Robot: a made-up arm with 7 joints.
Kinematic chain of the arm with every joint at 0, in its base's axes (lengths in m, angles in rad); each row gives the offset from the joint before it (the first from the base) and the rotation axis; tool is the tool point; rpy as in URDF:
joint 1: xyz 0 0 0.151 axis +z
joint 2: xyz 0 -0.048 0.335 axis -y
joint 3: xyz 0 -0.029 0.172 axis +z
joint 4: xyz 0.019 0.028 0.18 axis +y
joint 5: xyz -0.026 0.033 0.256 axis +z
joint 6: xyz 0 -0.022 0.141 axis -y
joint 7: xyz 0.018 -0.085 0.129 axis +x
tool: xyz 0 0 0 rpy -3.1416 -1.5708 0
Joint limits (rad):
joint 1: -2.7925..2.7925
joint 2: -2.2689..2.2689
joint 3: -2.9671..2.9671
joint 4: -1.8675..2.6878
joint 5: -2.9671..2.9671
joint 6: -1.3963..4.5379
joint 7: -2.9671..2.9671
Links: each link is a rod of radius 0.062 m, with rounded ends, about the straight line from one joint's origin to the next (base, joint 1, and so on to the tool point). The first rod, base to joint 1, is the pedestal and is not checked.
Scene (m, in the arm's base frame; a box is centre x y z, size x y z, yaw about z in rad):
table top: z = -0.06
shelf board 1: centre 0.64 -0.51 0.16 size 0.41 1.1 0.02 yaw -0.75
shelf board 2: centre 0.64 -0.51 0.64 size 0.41 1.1 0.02 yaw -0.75
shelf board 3: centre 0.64 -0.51 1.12 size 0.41 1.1 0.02 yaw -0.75
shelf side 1: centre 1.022 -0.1 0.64 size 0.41 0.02 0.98 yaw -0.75
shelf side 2: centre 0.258 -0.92 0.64 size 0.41 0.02 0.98 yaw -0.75
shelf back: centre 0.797 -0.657 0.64 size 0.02 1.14 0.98 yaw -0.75
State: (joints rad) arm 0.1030 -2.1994 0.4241 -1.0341 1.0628 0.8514 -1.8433
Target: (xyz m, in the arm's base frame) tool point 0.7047 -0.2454 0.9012
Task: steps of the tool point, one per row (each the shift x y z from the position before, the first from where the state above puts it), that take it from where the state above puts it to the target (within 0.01 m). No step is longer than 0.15 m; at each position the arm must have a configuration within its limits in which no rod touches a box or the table.
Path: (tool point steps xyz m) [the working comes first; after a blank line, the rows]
Joints at the target: -0.0513 -1.3091 0.4668 -0.6499 1.1571 0.4696 -1.8433
Straight joint move there: touches shelf board 2.

1: -0.0320 0.0468 0.0194
2: -0.0433 0.0424 0.0038
3: -0.0512 0.0409 -0.0081
4: -0.0568 0.0407 -0.0151
5: 0.0384 -0.0207 0.1224
6: 0.0064 -0.0169 0.1381
7: -0.0268 -0.0010 0.1375
8: -0.0499 0.0243 0.1180
9: 0.0817 -0.0738 0.0088
10: 0.0631 -0.0637 -0.0028
11: 0.0453 -0.0396 -0.0060

